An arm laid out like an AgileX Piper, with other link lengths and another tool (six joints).
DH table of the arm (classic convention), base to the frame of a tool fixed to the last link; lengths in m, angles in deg. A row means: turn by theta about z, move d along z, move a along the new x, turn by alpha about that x. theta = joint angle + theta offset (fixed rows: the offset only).
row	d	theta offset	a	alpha
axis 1	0.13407	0	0	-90
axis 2	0	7.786	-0.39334	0
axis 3	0	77.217	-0.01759	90
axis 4	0.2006	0	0	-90
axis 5	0	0	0	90
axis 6	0.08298	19.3	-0.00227	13.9
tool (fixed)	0.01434	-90	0	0
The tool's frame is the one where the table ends.
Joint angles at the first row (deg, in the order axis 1, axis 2, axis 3, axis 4, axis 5, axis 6):
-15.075, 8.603, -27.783, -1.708, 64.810, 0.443
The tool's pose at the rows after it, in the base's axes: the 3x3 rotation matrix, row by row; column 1 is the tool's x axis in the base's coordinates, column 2 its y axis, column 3 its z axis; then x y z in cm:
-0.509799 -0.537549 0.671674; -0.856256 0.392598 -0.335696; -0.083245 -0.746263 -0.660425; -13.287 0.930 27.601
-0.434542 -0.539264 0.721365; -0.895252 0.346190 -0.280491; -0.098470 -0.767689 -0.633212; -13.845 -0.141 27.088
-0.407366 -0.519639 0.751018; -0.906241 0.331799 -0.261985; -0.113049 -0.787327 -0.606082; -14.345 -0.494 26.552
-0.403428 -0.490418 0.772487; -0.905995 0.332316 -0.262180; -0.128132 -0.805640 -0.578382; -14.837 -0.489 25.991
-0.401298 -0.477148 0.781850; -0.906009 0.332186 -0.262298; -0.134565 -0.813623 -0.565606; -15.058 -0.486 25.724
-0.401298 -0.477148 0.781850; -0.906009 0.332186 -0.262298; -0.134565 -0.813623 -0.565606; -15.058 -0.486 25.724
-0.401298 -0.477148 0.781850; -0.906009 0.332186 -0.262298; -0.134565 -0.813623 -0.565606; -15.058 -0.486 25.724
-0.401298 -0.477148 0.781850; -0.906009 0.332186 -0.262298; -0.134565 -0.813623 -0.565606; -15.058 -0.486 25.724
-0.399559 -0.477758 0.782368; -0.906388 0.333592 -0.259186; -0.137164 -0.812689 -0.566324; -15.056 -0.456 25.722
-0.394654 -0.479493 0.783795; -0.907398 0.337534 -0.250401; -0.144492 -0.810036 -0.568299; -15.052 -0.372 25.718
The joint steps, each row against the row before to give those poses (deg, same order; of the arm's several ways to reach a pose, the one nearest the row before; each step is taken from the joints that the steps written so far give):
8.227, -2.212, -0.001, 0.000, 0.001, 0.000
4.696, -2.166, 0.001, 0.001, -0.001, -0.001
1.485, -2.149, 0.000, -0.001, 0.055, 0.000
0.001, -2.161, 0.001, -0.001, 0.073, 0.052
-0.001, -0.994, -0.001, 0.001, 0.056, -0.002
0.000, 0.000, 0.000, 0.000, 0.000, 0.000
0.000, 0.000, 0.000, 0.000, 0.000, 0.000
0.000, 0.000, 0.000, 0.000, 0.000, 0.000
0.000, 0.000, 0.001, 0.197, -0.002, 0.000
0.001, 0.001, -0.002, 0.554, 0.001, 0.001

